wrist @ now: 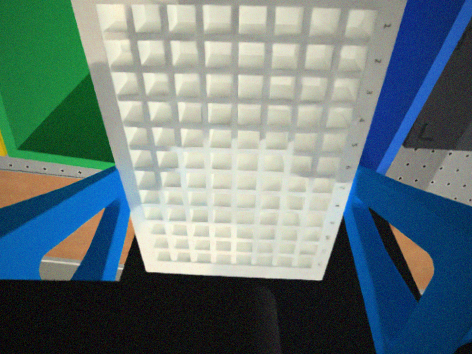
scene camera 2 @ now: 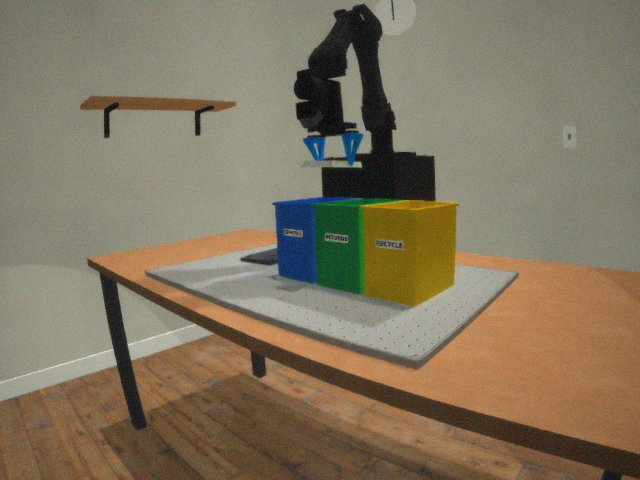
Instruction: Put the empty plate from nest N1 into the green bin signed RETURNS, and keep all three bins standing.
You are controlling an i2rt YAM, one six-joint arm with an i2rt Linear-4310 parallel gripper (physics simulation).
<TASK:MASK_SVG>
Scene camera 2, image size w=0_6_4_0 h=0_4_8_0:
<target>my gripper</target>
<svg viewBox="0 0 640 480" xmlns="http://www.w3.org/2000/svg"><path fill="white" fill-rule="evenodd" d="M357 124L344 122L343 120L340 123L307 128L308 132L318 131L321 135L310 135L308 138L303 138L303 142L315 160L323 160L325 137L342 135L348 164L353 165L363 134L359 133L359 131L345 130L357 129Z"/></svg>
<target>green bin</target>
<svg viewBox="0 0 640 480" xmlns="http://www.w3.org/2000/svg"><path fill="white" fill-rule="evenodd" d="M406 200L361 198L311 204L311 207L315 207L317 285L359 295L365 293L364 215L360 206Z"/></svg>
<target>blue bin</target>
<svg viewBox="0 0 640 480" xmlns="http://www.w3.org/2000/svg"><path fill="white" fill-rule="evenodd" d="M361 198L319 197L272 202L272 205L275 205L279 276L311 284L317 283L315 207L311 207L311 204Z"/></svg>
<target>yellow bin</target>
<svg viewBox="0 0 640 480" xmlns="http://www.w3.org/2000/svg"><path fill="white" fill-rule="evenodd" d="M360 206L364 215L365 296L415 307L454 285L456 206L459 206L459 203L406 200Z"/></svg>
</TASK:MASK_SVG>
